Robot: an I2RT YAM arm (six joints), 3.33 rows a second.
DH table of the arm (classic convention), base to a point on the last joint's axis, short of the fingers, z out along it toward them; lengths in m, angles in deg. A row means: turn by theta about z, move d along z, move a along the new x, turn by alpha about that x. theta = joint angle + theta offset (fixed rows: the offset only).
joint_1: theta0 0; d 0.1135; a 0.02; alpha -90
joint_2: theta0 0; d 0; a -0.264; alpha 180
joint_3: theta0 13.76; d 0; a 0.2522; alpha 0
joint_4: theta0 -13.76; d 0; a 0.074; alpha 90
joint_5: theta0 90; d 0; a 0; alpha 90
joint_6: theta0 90; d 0.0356; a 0; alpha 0
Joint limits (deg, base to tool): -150..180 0..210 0..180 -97..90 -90..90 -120..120
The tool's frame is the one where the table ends.
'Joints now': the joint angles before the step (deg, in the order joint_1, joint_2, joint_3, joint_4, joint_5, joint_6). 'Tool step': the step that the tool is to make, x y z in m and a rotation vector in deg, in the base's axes. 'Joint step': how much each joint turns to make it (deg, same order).
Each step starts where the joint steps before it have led.
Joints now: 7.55 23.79 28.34 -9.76 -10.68 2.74
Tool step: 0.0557 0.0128 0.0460 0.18 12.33 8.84
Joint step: -0.01 22.26 18.64 -8.60 -9.01 0.03
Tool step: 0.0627 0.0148 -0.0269 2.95 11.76 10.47
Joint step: 0.02 17.82 4.97 1.54 -11.35 0.02
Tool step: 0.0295 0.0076 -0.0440 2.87 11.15 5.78
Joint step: 0.00 10.64 -0.12 0.31 -7.20 0.42
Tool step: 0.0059 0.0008 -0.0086 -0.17 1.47 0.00
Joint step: 0.00 2.06 -0.01 0.61 -0.01 0.03
